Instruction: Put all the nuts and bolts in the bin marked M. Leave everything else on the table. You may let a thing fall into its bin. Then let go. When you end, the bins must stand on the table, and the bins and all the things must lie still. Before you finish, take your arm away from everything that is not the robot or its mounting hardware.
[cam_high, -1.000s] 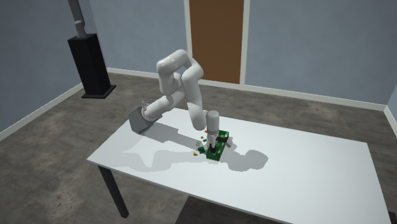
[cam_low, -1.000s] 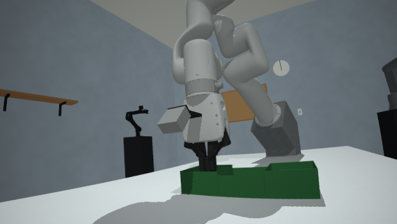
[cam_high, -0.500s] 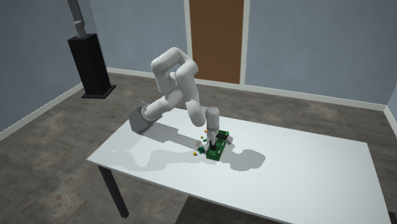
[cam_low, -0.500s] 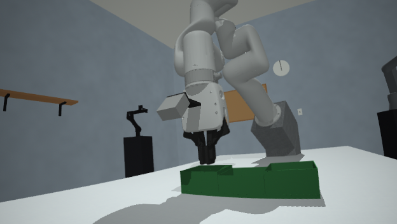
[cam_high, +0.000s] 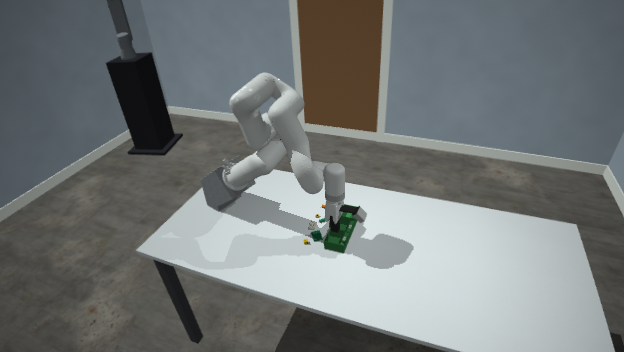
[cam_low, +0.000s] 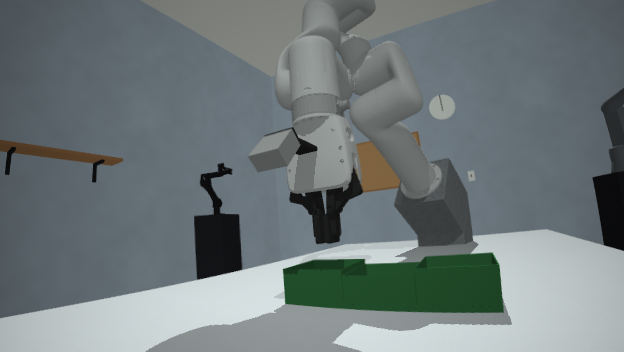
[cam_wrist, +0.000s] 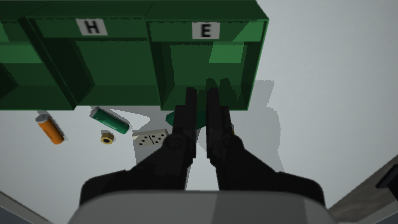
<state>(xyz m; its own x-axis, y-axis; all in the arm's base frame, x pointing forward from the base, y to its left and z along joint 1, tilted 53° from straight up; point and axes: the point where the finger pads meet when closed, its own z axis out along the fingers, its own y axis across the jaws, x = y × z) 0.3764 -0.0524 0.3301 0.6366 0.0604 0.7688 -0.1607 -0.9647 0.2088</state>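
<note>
The green bin row lies 3 cm ahead of my hand, 8 cm to the left of it and 7 cm below it. From my hand the other things lie so: yellow die: 12 cm behind, 1 cm to the right, 9 cm below; green battery: 6 cm behind, 14 cm to the left, 9 cm below; flat green block: 8 cm behind, 3 cm to the left, 9 cm below.
</note>
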